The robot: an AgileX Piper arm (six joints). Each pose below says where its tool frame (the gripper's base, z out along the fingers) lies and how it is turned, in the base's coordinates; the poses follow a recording.
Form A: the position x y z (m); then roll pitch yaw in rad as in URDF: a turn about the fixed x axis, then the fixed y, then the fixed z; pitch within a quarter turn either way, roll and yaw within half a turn.
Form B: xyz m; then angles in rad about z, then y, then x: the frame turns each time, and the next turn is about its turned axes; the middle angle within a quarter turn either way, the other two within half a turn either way. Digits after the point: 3 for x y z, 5 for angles.
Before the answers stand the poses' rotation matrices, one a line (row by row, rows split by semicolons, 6 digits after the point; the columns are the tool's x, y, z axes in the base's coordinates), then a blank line. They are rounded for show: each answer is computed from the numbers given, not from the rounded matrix.
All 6 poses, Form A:
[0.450, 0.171, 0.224, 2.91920, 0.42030, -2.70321]
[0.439, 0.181, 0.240, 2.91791, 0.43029, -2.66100]
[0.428, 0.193, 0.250, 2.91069, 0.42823, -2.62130]
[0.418, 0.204, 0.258, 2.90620, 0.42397, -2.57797]
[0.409, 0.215, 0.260, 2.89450, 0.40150, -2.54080]
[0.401, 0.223, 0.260, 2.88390, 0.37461, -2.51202]
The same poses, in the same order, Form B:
-0.826636 -0.495509 0.266728; -0.387532 0.844939 0.368642; -0.408034 0.201368 -0.890482
-0.805892 -0.532835 0.258118; -0.420163 0.821853 0.384733; -0.417134 0.201602 -0.886203
-0.789325 -0.566400 0.236976; -0.452244 0.797401 0.399534; -0.415261 0.208191 -0.885559
-0.770483 -0.600623 0.213561; -0.486951 0.770755 0.410872; -0.411382 0.212576 -0.886327
-0.759289 -0.626973 0.174311; -0.520342 0.745801 0.415964; -0.390799 0.225135 -0.892519
-0.752225 -0.644731 0.135936; -0.547966 0.726684 0.414323; -0.365910 0.237176 -0.899921

[0.450, 0.171, 0.224, -2.70321, 0.42030, 2.91920]
[0.439, 0.181, 0.240, -2.66100, 0.43029, 2.91791]
[0.428, 0.193, 0.250, -2.62130, 0.42823, 2.91069]
[0.418, 0.204, 0.258, -2.57797, 0.42397, 2.90620]
[0.409, 0.215, 0.260, -2.54080, 0.40150, 2.89450]
[0.401, 0.223, 0.260, -2.51202, 0.37461, 2.88390]

